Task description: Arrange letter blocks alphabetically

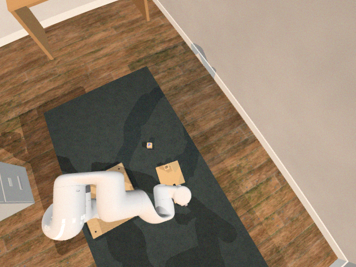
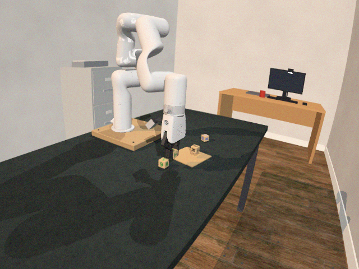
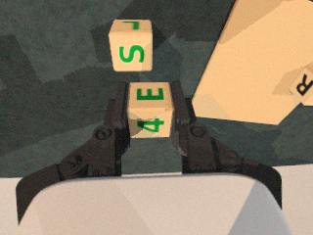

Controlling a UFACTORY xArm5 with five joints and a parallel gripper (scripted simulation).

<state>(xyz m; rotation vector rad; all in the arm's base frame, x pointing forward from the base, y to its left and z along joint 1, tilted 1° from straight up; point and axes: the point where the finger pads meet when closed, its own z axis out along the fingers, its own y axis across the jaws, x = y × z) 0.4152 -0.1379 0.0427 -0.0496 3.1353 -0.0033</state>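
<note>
Right now the green-lettered block is 30 mm behind my hand, 10 mm to the right of it and 50 mm below it. From my hand the other things lie so: tan mat: 10 mm ahead, 130 mm to the left, 60 mm below.
</note>
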